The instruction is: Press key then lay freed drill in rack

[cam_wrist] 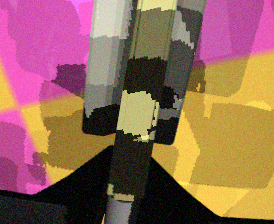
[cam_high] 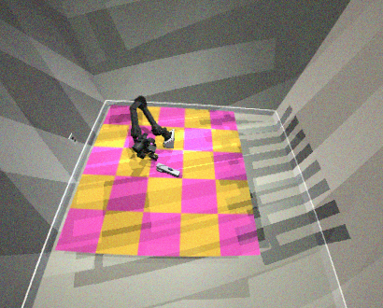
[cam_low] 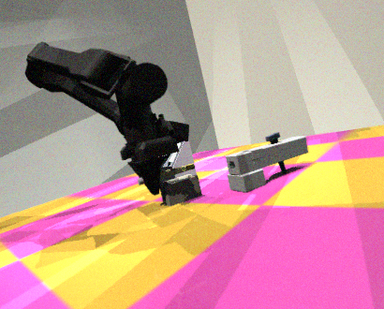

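The drill lies 3 cm to the left of my gripper tip, 3 cm above it and 1 cm ahead of it. The rest, counted from my gripper tip: dark key (19 cm to the left, 16 cm ahead, 3 cm above); housing block (17 cm to the left, 15 cm ahead, 1 cm above); grey-brown block (5 cm to the left, 2 cm ahead, 1 cm below).
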